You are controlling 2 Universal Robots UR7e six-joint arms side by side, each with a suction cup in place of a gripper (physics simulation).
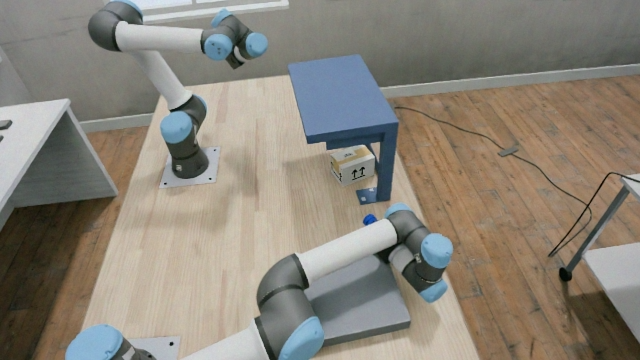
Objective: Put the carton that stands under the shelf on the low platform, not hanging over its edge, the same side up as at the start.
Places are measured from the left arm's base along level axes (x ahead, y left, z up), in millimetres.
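Where they show: right hand at its tool point: (367,218); left arm's base at its link origin: (191,166).
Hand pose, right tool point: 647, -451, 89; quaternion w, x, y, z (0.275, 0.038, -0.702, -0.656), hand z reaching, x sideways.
Things, the pixels of their centre, and the offset from my right tool point, as dx, dy, dz. "*": a spot on its surface instead. Level surfaces: height alone.
- carton at the middle of its body: (352,164) +0, +305, -43
- low platform at the middle of its body: (341,297) -114, -221, -65
- shelf's front leg at a spot on its surface: (387,165) * +90, +147, +83
- table at its surface level: dz -89
The carton (353,166) is a white and tan box with tape on its top face and two black arrows pointing up on its front. It stands upright on the table under the blue shelf (345,97), left of the shelf's front leg. The low platform (365,310) is a dark grey slab, partly hidden by my right arm. My right gripper (370,219) shows as a blue suction cup past the forearm, between carton and platform; it is open, apart from the carton, with nothing on it. My left gripper (235,62) is raised high at the upper left, open, holding nothing.
The shelf's front leg (387,165) stands close to the right of the carton, near the right edge of the table (250,200). My right arm's forearm (347,250) crosses over the platform's rear part. A white desk (35,125) stands off to the left.
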